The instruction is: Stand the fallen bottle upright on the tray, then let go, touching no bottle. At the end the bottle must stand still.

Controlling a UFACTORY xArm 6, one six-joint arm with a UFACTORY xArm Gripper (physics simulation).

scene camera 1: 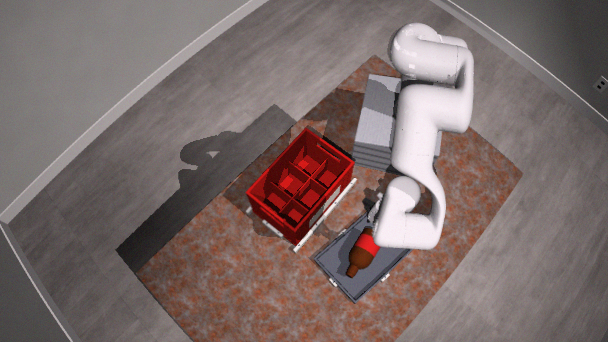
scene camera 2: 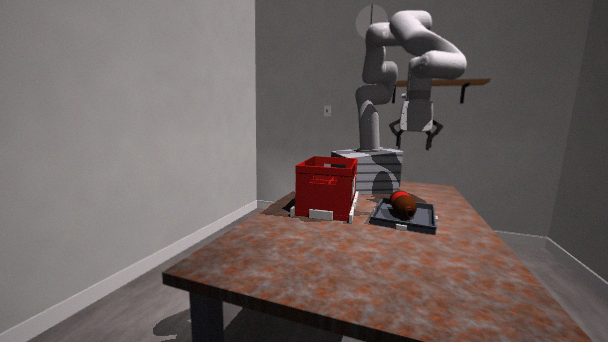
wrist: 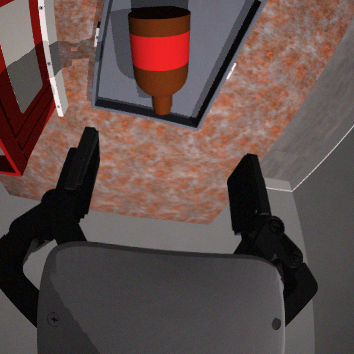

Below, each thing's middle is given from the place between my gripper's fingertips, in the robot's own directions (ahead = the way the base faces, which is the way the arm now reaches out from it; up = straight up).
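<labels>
Positions counted from my hand: brown bottle point(scene camera 1: 364, 250), 4 cm ahead, 2 cm to the right, 19 cm below; dark grey tray point(scene camera 1: 335, 260), 3 cm ahead, 1 cm to the right, 23 cm below.
</labels>
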